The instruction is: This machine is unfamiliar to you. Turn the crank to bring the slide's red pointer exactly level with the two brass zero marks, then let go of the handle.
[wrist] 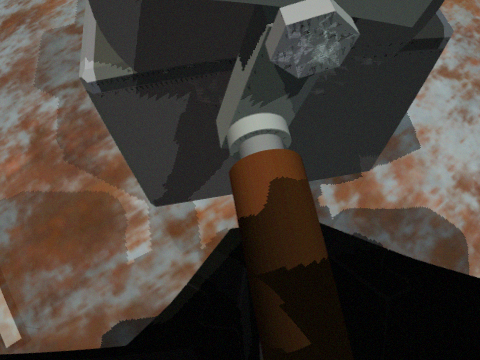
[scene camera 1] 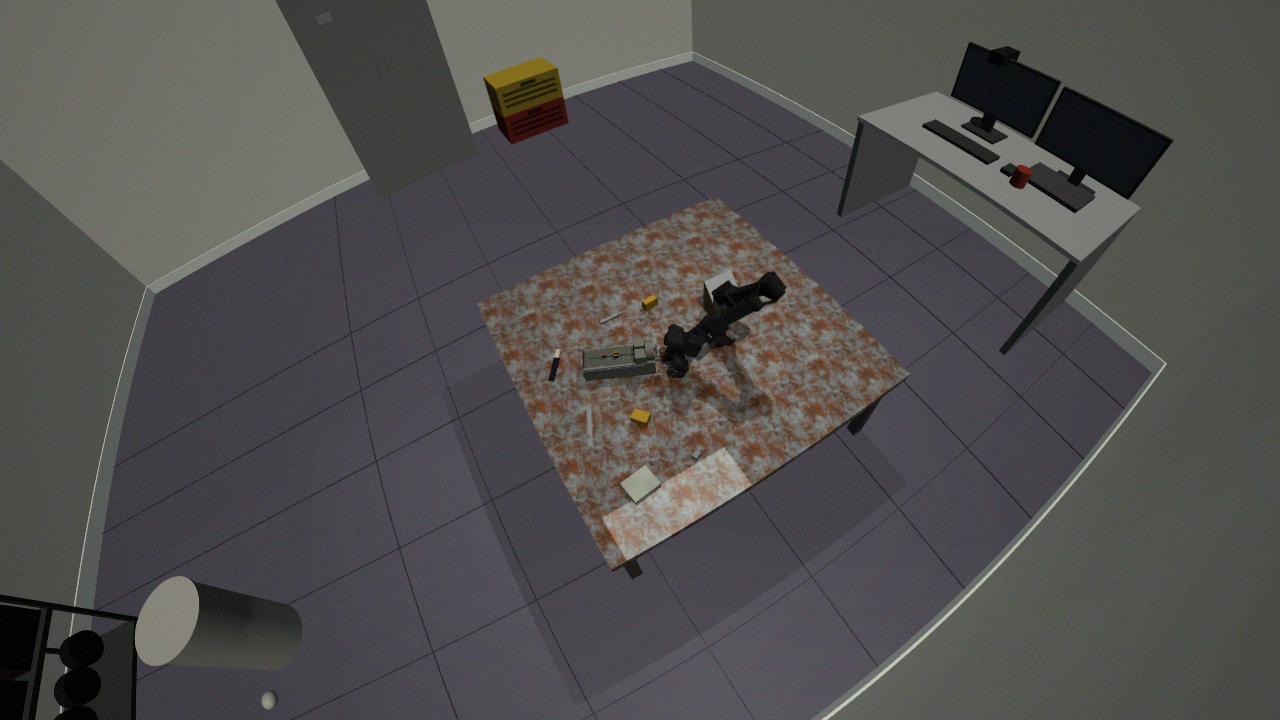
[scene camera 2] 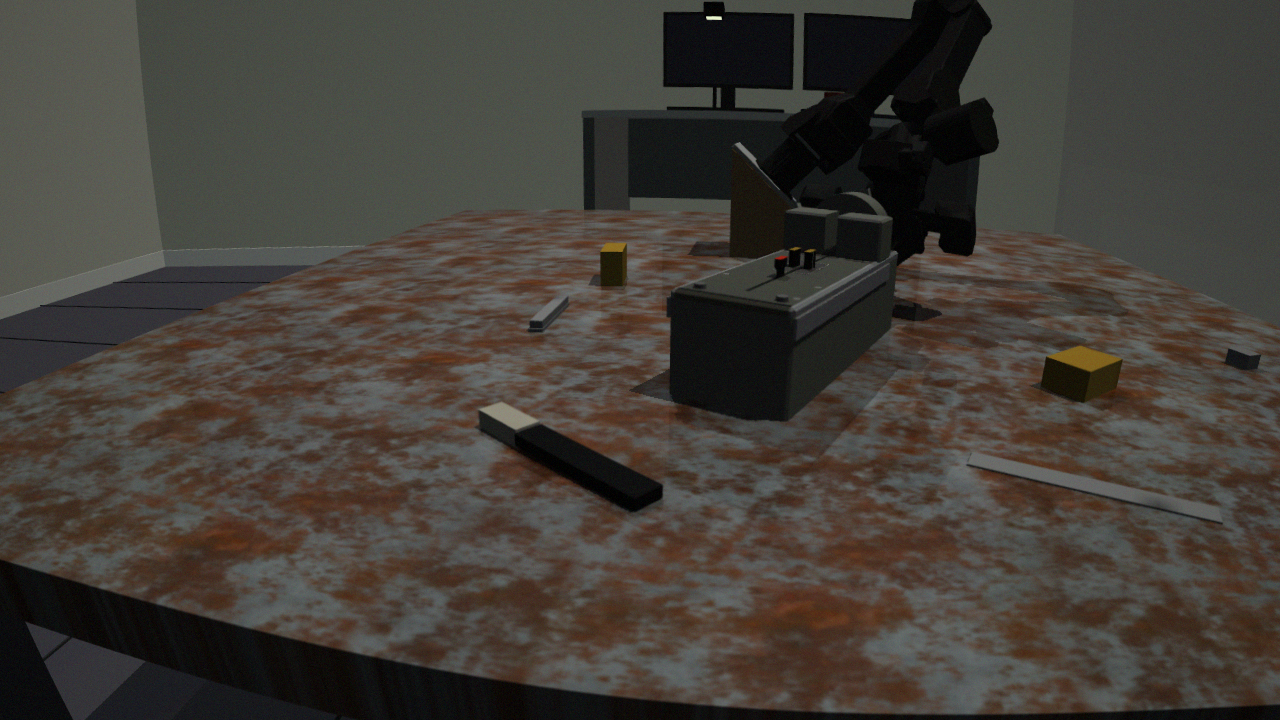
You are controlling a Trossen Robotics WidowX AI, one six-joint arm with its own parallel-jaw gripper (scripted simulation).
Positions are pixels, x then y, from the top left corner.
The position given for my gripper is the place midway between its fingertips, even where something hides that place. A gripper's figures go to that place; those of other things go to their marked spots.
Labels:
My gripper (scene camera 2: 865,282): 0.73 m from the lens. A thin grey strip (scene camera 2: 1065,480): 0.44 m from the lens. A black-and-white bar (scene camera 2: 628,488): 0.36 m from the lens. The marked spots on the black-and-white bar and the thin grey strip are 0.25 m apart.

